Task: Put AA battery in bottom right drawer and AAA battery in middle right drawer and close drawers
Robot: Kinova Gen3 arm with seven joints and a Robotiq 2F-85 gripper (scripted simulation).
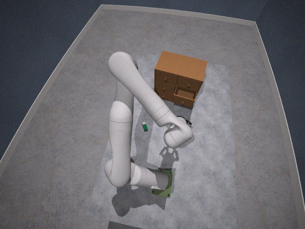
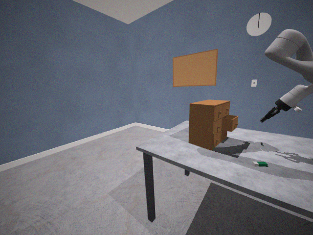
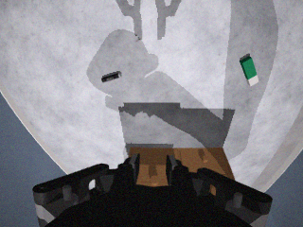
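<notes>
My hand is 30 mm past the dark battery, 90 mm to the left of it and 200 mm above it. From my hand the other things lie so: white block 10 mm ahead, 210 mm to the left, 200 mm below.
</notes>
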